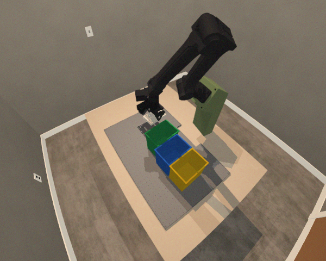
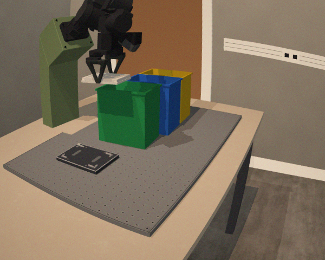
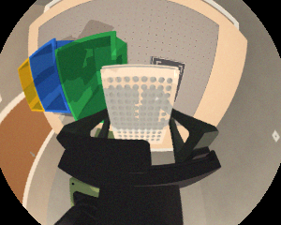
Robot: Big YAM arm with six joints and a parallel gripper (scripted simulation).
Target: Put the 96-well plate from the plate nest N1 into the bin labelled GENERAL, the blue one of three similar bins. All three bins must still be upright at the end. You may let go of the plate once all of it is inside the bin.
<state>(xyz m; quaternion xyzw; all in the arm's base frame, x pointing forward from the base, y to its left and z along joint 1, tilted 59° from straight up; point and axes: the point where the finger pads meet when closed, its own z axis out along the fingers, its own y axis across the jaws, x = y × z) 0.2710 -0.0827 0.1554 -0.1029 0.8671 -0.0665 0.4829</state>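
The blue bin is 24 cm to the left of my hand and 14 cm below it. Round my hand: black plate nest (10 cm to the right, 22 cm below); then white 96-well plate (right at my hand); then green bin (10 cm to the left, 14 cm below).
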